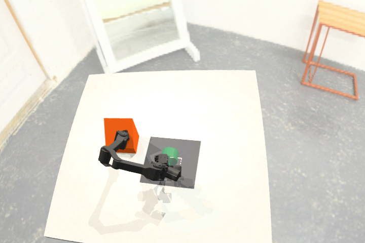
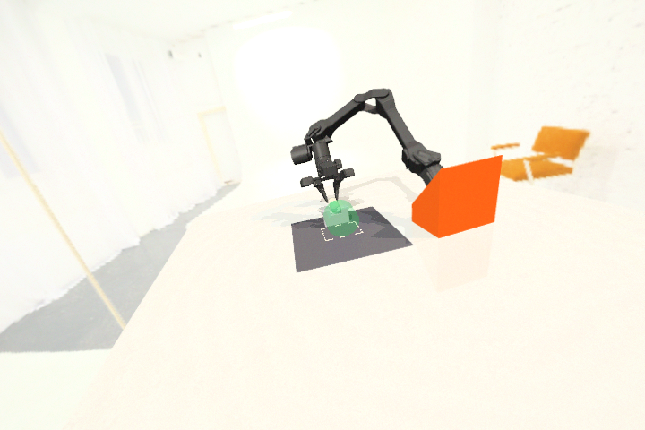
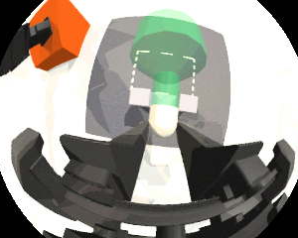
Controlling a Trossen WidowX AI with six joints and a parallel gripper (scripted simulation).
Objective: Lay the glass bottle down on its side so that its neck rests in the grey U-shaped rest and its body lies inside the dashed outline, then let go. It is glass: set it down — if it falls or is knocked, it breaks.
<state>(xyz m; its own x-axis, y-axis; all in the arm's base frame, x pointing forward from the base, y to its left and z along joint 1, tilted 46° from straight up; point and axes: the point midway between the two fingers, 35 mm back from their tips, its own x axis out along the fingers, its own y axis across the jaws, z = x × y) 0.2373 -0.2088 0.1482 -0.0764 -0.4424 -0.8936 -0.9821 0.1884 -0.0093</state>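
Now: the green glass bottle 5 cm to the left of my gripper tip, 1 cm below it and 1 cm ahead of it. Round my gripper tip: dark grey mat 10 cm to the left, 7 cm below, 2 cm ahead.
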